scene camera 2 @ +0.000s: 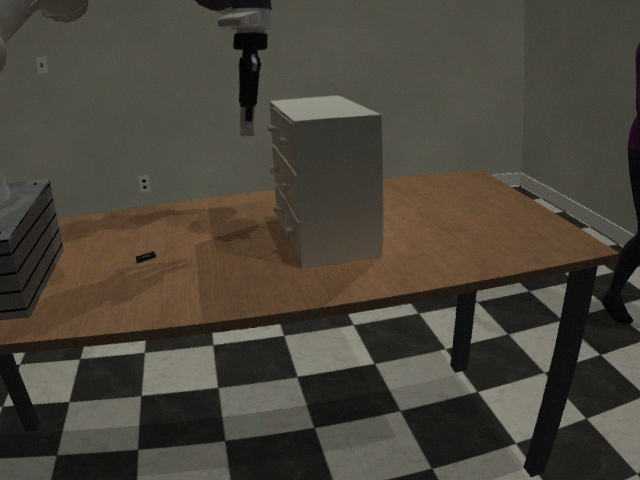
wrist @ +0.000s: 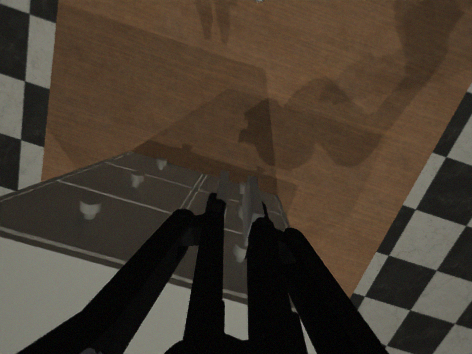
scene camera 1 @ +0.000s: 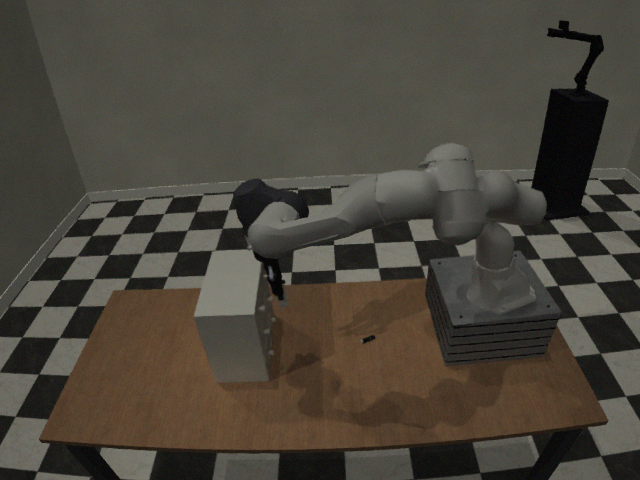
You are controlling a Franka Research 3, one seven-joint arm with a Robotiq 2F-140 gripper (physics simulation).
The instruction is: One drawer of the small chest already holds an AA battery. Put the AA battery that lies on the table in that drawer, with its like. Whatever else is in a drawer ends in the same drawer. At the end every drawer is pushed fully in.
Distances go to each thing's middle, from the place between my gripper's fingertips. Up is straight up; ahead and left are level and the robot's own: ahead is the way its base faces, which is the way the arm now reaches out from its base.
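Labels:
The small white chest (wrist: 52, 284) is 9 cm below my hand, and it is also 15 cm ahead of my hand and 7 cm to the right of it.

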